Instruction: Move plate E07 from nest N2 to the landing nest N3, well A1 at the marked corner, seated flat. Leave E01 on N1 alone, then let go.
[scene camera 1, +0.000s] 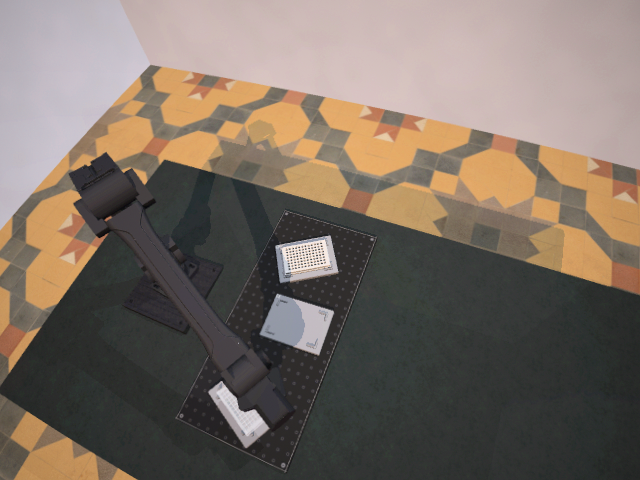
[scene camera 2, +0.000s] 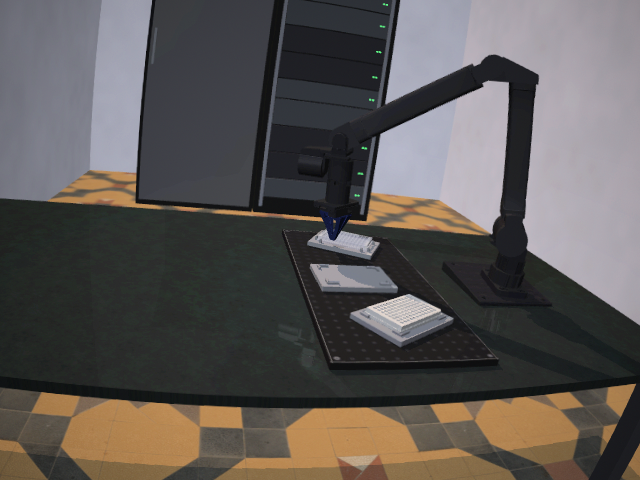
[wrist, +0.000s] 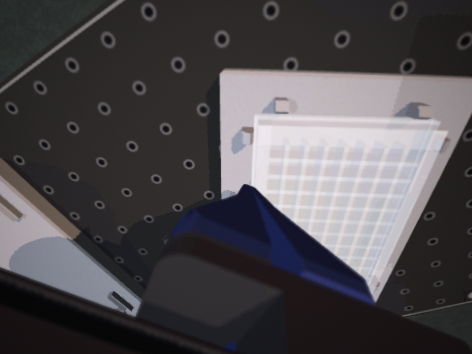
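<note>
A clear-white well plate (scene camera 1: 235, 411) (scene camera 2: 356, 241) (wrist: 340, 190) lies between the posts of its light nest (scene camera 1: 248, 442) (scene camera 2: 336, 250) (wrist: 310, 87) at one end of the board. A cream well plate (scene camera 1: 306, 256) (scene camera 2: 405, 312) lies on the nest (scene camera 1: 333, 266) (scene camera 2: 418, 334) at the other end. The middle nest (scene camera 1: 297, 325) (scene camera 2: 354, 279) (wrist: 45, 250) holds no plate. No plate or nest labels are readable. My gripper (scene camera 2: 333, 237) (wrist: 244, 195) is shut and empty, its blue tips together just above or at the clear-white plate's side; contact is unclear. The arm hides the fingers in scene camera 1.
The three nests stand on a black perforated board (scene camera 1: 356, 248) (scene camera 2: 361, 356) (wrist: 165, 30) on the dark green table (scene camera 1: 439, 361) (scene camera 2: 155, 310). The arm's base plate (scene camera 1: 173, 320) (scene camera 2: 496, 297) stands beside the board. A server rack (scene camera 2: 282, 103) stands behind the table.
</note>
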